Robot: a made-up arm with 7 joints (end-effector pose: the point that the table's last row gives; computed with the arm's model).
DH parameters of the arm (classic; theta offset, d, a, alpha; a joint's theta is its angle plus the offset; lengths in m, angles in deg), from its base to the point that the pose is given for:
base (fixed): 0 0.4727 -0.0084 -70
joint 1: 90 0.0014 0.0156 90
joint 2: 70 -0.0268 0.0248 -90
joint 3: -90 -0.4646 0.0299 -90
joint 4: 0 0.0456 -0.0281 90
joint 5: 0 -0.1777 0.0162 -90
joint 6: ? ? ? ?
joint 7: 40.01 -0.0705 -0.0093 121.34
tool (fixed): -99.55 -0.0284 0 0
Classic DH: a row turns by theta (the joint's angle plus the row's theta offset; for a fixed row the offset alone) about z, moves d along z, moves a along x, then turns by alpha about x.
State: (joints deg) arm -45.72 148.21 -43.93 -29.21 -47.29 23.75 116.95
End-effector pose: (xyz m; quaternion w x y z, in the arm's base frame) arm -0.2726 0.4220 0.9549 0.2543 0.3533 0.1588 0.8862
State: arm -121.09 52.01 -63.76 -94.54 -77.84 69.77 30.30
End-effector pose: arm 0.3653 0.0305 0.8965 0.3718 0.3173 -0.3400 0.8034
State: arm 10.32 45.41 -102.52 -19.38 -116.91 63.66 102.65
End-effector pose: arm -0.0553 0.4582 -0.0357 0.1531 0.9581 0.0734 -0.2306
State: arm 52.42 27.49 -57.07 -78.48 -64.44 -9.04 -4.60
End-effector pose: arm -0.3858 0.0744 -0.0011 0.3689 0.7635 0.0816 -0.5237
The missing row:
joint 6: 0 -0.0306 -0.003 90
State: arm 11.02 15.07 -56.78 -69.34 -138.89 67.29 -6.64
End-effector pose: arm 0.0379 0.0645 -0.0960 0.1177 -0.8905 0.0671 -0.4344
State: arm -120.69 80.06 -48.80 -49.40 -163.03 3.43 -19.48
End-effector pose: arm 0.2640 0.3683 0.9551 0.8470 -0.2245 -0.2665 -0.4014
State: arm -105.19 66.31 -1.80 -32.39 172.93 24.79 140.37
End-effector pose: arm 0.3400 0.4625 0.8663 0.3679 0.5500 -0.0855 0.7448
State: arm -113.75 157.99 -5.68 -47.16 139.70 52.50 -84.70
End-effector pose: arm -0.5042 0.3743 0.5643 0.5491 0.4328 -0.1781 0.6924
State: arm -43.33 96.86 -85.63 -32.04 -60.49 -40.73 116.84
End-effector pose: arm 0.1298 0.6799 0.4956 0.3212 0.5226 0.7897 0.0110
